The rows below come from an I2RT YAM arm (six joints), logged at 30 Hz.
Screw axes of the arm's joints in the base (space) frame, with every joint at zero. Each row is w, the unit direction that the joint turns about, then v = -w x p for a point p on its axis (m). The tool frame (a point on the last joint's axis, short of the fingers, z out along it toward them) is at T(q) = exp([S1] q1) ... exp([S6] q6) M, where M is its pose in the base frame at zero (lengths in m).
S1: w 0 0 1 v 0 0 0
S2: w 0 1 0 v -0.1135 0 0.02
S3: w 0 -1 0 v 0.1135 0 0.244
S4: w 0 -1 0 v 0.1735 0 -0.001
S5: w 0 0 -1 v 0 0.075 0
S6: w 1 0 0 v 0 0.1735 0
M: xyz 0.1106 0 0.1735 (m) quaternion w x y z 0.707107 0 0.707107 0
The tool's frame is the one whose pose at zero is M.
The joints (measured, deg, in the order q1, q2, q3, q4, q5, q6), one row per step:
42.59 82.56 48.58 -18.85 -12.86 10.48
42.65 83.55 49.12 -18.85 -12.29 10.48
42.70 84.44 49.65 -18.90 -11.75 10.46
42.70 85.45 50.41 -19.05 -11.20 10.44
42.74 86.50 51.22 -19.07 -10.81 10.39
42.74 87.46 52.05 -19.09 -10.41 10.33
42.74 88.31 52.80 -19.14 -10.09 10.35
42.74 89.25 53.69 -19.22 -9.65 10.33
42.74 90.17 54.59 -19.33 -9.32 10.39
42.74 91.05 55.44 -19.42 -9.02 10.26
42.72 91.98 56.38 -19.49 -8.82 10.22
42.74 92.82 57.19 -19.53 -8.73 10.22
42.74 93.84 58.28 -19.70 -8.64 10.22
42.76 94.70 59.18 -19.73 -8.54 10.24
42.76 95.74 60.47 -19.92 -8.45 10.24
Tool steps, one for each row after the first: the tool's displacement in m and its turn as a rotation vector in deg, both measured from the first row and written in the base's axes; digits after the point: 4 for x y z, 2 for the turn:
0.0024 0.0021 -0.0019 -0.64 0.02 -0.28
0.0046 0.0041 -0.0035 -1.24 0.02 -0.54
0.0075 0.0063 -0.0046 -1.85 0.00 -0.85
0.0105 0.0090 -0.0055 -2.27 -0.05 -1.00
0.0136 0.0116 -0.0060 -2.63 -0.19 -1.18
0.0163 0.0138 -0.0065 -2.91 -0.25 -1.39
0.0195 0.0164 -0.0068 -3.27 -0.40 -1.63
0.0226 0.0190 -0.0070 -3.54 -0.46 -1.87
0.0255 0.0214 -0.0073 -3.84 -0.60 -1.94
0.0288 0.0241 -0.0075 -4.01 -0.69 -2.04
0.0315 0.0267 -0.0079 -4.11 -0.69 -2.07
0.0349 0.0298 -0.0080 -4.24 -0.67 -2.12
0.0379 0.0326 -0.0081 -4.28 -0.72 -2.18
0.0418 0.0361 -0.0075 -4.29 -0.81 -2.23

